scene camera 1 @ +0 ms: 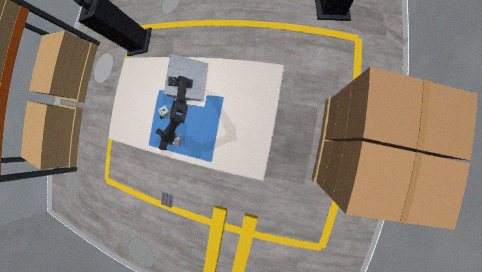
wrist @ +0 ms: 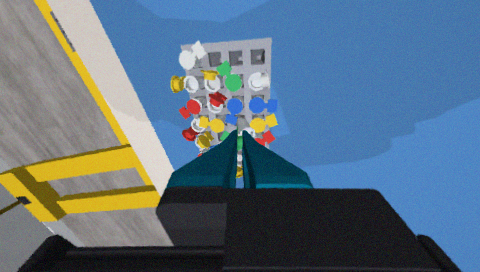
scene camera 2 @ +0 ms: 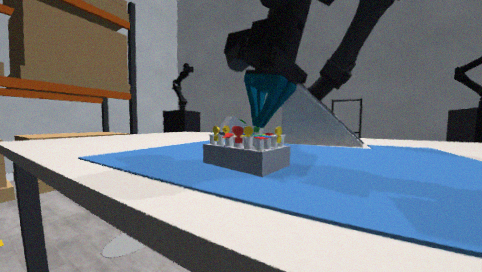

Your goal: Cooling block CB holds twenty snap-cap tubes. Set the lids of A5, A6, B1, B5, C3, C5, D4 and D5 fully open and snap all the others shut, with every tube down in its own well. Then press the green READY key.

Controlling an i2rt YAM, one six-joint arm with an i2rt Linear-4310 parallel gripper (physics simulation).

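Places are measured from the arm's base along level axes (x ahead, y left, z up), in metres.
Where they show: gripper, fingertip midpoint: (wrist: 239,136) (scene camera 2: 257,126); arm's base, origin of the base link: (scene camera 1: 180,82) (scene camera 2: 311,97).
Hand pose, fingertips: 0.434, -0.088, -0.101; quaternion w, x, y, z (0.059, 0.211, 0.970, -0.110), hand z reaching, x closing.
Things, the pixels of their centre, and the offset from my fingertips, as dx, dy, dz. Level surfaces: height alone.
- grey cooling block, body centre: (wrist: 232,107) (scene camera 2: 245,154) +0.008, -0.017, -0.043
- white lid, body centre: (wrist: 187,60) +0.017, -0.069, -0.012
- yellow lid, body centre: (wrist: 178,84) +0.029, -0.055, -0.005
- dark red lid, body centre: (wrist: 190,133) +0.042, -0.016, -0.005
- blue mat, its level: dz -0.058
- white table, its level: dz -0.061
The grey cooling block (scene camera 2: 232,159) (wrist: 246,56) holds many small tubes. In the wrist view, a white lid (wrist: 187,59), a green lid (wrist: 233,82), a red lid (wrist: 193,106), two blue lids (wrist: 235,105) (wrist: 256,105) and two yellow lids (wrist: 216,125) (wrist: 258,124) look flat on their tubes. A yellow lid (wrist: 177,84) and a dark red lid (wrist: 189,134) hang open; another red lid (wrist: 217,99) stands tilted. My gripper (scene camera 2: 257,127) (wrist: 239,136) is shut and empty, its tips at or just above a green lid (wrist: 240,143). The fingers hide the nearest tubes. A green key (scene camera 1: 163,111) sits on a small white box.
The block stands on a blue mat (scene camera 1: 200,142) (scene camera 2: 350,190) (wrist: 350,100) on the white table (scene camera 1: 250,125). A slanted grey panel (scene camera 1: 195,75) (scene camera 2: 315,120) stands behind the block by the arm's base. Upright yellow lids (scene camera 2: 216,131) (scene camera 2: 278,131) rise above the block.
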